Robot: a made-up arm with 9 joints.
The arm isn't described. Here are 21 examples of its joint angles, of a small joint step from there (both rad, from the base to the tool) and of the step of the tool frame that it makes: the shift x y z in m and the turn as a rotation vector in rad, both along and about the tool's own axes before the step.
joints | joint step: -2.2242 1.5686 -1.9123 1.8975 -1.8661 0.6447 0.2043 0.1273 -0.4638 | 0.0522 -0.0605 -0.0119 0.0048 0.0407 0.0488 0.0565 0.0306 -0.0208
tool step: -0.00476 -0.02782 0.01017 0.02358 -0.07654 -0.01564
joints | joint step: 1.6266 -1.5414 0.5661 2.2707 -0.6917 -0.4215 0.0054 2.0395 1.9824 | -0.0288 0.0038 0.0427 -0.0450 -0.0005 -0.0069 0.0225 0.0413 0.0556
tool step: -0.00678 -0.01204 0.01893 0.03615 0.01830 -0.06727
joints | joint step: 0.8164 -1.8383 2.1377 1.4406 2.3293 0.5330 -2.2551 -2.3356 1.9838 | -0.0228 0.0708 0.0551 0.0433 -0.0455 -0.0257 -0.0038 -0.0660 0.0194
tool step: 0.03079 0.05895 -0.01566 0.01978 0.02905 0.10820
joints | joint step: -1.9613 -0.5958 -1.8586 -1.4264 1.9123 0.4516 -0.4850 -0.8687 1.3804 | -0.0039 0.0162 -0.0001 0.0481 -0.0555 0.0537 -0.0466 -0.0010 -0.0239
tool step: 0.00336 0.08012 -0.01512 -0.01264 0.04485 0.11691
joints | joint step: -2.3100 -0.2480 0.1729 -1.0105 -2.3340 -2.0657 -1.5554 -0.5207 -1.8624 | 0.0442 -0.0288 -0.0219 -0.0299 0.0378 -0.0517 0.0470 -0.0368 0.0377
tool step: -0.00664 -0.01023 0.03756 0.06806 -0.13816 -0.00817
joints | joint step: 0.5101 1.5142 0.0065 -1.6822 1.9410 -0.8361 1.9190 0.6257 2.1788 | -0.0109 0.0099 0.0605 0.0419 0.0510 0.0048 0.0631 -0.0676 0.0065
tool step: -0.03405 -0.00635 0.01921 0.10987 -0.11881 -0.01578
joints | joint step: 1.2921 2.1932 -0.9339 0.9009 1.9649 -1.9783 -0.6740 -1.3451 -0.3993 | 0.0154 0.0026 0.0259 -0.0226 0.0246 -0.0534 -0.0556 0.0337 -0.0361
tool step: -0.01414 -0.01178 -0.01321 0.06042 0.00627 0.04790
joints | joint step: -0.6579 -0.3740 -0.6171 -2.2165 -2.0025 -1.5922 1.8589 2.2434 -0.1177 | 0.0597 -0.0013 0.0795 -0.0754 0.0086 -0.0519 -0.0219 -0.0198 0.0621
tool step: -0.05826 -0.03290 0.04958 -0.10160 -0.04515 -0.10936
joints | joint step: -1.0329 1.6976 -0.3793 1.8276 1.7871 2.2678 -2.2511 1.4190 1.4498 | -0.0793 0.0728 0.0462 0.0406 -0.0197 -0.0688 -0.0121 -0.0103 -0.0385
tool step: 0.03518 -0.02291 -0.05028 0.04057 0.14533 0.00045
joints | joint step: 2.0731 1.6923 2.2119 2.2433 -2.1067 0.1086 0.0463 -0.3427 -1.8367 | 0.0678 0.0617 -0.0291 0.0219 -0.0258 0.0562 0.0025 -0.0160 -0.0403
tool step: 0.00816 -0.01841 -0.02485 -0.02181 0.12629 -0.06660
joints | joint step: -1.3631 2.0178 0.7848 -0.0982 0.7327 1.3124 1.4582 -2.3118 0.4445 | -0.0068 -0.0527 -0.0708 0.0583 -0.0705 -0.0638 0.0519 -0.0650 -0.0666
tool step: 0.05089 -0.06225 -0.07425 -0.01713 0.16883 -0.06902
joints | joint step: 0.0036 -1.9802 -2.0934 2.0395 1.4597 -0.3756 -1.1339 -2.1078 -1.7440 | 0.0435 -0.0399 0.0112 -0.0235 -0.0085 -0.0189 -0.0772 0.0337 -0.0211
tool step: 0.01056 0.01787 0.03981 -0.07375 -0.11689 0.04623
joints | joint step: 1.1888 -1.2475 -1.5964 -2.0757 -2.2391 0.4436 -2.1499 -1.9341 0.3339 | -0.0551 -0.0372 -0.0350 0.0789 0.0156 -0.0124 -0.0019 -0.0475 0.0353
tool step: -0.05435 0.01478 0.04123 -0.09447 -0.14079 -0.06874
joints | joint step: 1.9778 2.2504 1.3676 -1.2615 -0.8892 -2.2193 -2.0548 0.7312 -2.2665 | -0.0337 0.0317 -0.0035 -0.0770 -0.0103 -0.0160 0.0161 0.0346 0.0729
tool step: -0.01272 0.00912 0.05834 0.03605 -0.07693 0.00924
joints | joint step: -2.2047 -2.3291 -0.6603 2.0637 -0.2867 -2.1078 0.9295 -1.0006 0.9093 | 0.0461 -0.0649 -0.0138 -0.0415 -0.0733 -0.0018 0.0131 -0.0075 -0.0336
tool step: -0.03743 0.06120 -0.05314 0.05283 0.12793 0.07725
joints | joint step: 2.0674 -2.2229 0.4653 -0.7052 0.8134 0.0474 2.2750 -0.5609 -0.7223 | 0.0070 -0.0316 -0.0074 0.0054 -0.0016 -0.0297 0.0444 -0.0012 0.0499
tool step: -0.00108 -0.01739 0.02979 -0.00423 -0.09023 -0.03118
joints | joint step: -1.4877 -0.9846 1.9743 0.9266 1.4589 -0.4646 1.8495 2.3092 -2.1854 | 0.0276 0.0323 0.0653 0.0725 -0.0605 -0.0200 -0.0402 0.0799 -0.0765
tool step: 0.04511 0.06578 -0.06266 0.02161 0.05396 0.16587
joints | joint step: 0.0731 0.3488 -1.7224 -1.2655 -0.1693 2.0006 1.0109 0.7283 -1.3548 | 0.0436 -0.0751 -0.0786 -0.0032 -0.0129 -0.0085 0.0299 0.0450 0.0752
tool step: -0.01554 0.02764 0.06697 -0.04075 -0.13971 0.05584
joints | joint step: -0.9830 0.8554 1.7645 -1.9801 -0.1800 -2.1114 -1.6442 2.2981 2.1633 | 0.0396 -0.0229 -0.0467 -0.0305 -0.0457 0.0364 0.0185 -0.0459 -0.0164
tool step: -0.01241 -0.00092 -0.01760 0.06073 -0.02566 0.06522
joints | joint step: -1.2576 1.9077 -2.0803 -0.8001 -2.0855 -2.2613 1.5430 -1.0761 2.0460 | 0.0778 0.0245 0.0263 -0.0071 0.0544 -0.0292 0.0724 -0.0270 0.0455
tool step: 0.00272 0.00037 -0.01038 -0.14427 -0.05136 -0.01046
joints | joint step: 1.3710 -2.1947 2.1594 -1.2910 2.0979 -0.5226 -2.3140 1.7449 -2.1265 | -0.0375 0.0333 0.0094 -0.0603 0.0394 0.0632 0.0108 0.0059 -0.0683
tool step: -0.01700 0.06355 -0.06767 -0.02708 0.11328 0.08286
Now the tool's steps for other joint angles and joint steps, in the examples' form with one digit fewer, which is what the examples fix.
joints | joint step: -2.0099 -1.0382 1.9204 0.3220 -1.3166 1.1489 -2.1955 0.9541 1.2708 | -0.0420 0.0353 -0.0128 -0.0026 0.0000 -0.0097 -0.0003 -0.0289 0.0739
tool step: -0.0086 0.0089 0.0567 -0.0084 -0.1325 0.0282
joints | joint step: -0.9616 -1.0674 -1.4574 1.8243 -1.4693 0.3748 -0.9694 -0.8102 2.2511 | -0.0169 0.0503 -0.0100 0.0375 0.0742 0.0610 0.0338 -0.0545 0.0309
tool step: -0.0343 -0.0121 -0.0445 0.0271 0.0416 0.0073
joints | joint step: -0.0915 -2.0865 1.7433 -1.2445 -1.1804 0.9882 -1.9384 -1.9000 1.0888 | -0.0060 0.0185 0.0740 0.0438 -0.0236 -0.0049 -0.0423 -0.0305 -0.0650
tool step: 0.0175 0.0481 -0.0158 0.0187 0.0383 0.1107
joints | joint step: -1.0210 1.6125 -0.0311 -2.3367 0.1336 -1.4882 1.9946 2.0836 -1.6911 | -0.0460 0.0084 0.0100 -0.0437 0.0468 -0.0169 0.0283 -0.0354 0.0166
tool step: 0.0283 0.0105 0.0249 -0.1025 0.0257 -0.0016
